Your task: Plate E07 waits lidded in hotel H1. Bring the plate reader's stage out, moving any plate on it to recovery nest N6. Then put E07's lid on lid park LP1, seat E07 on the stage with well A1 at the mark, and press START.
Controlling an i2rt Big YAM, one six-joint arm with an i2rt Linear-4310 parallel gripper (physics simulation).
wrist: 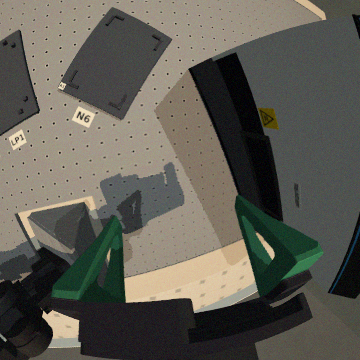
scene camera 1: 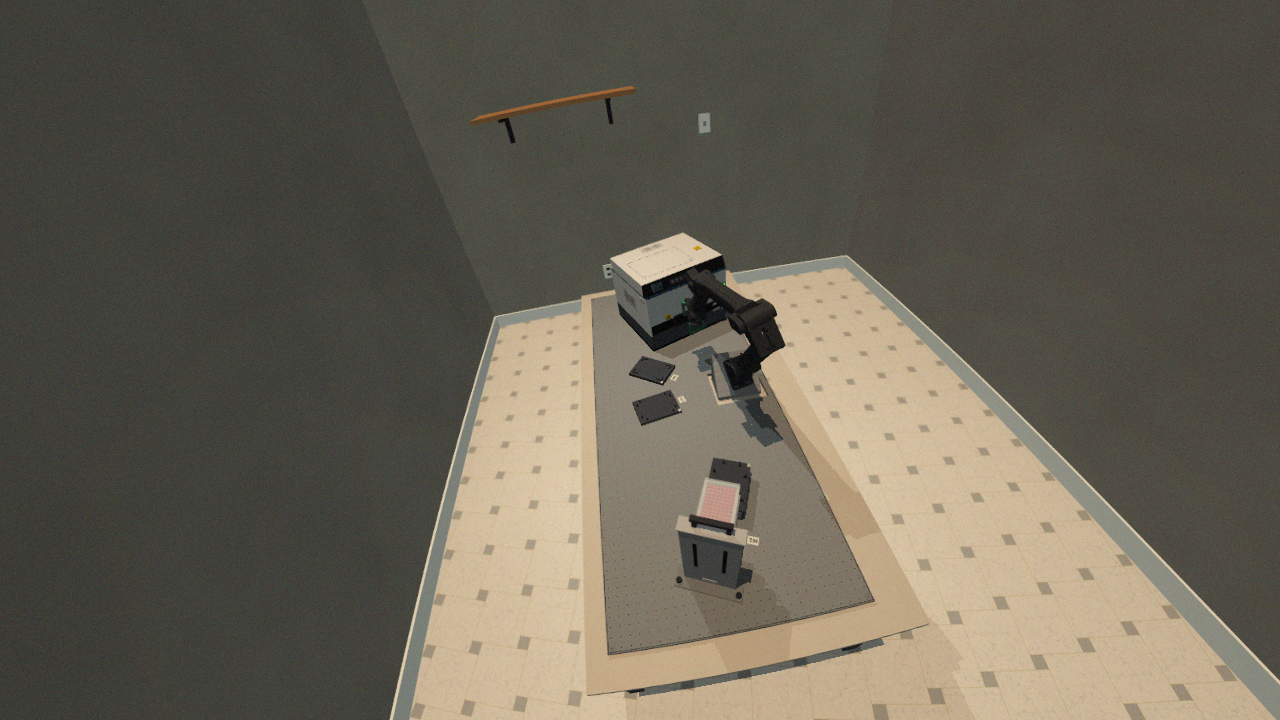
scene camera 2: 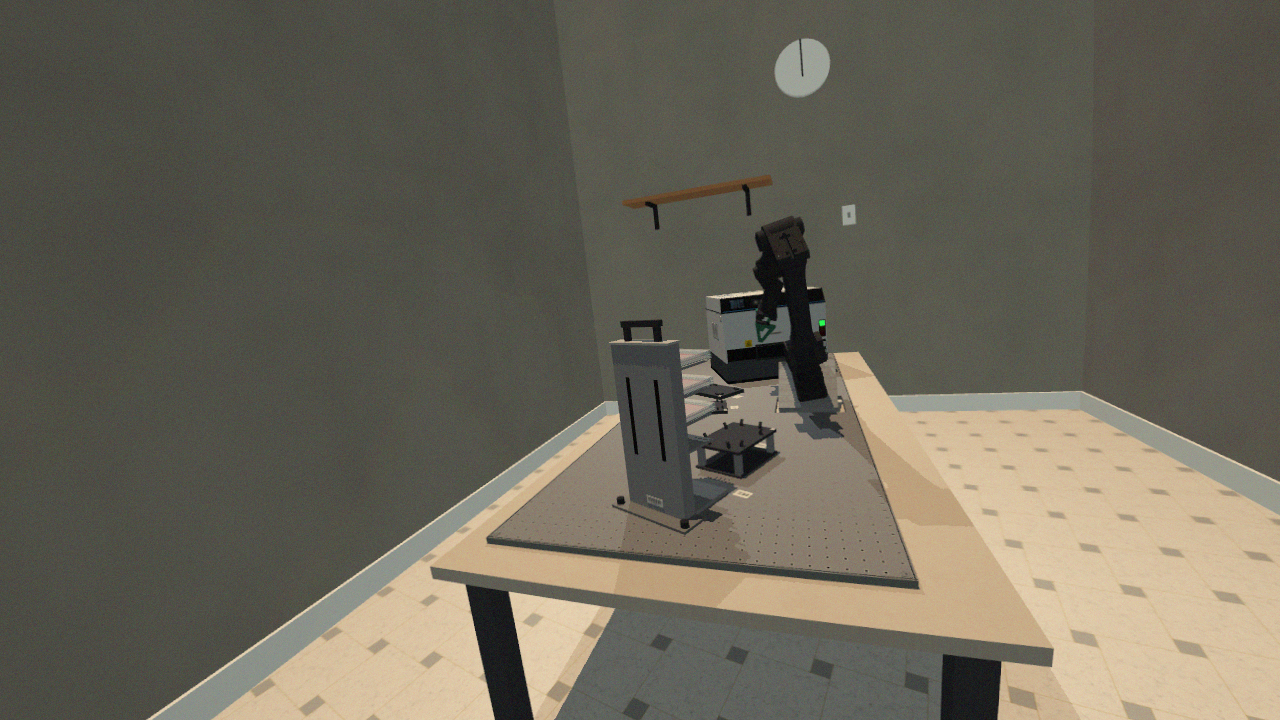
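Gripper (wrist: 176, 211) open, holding nothing. Plate reader (scene camera 2: 735, 328), (scene camera 1: 650, 315), (wrist: 300, 71). Recovery nest (scene camera 1: 649, 369), (wrist: 107, 71). Lid park (scene camera 1: 650, 409), (wrist: 25, 101).
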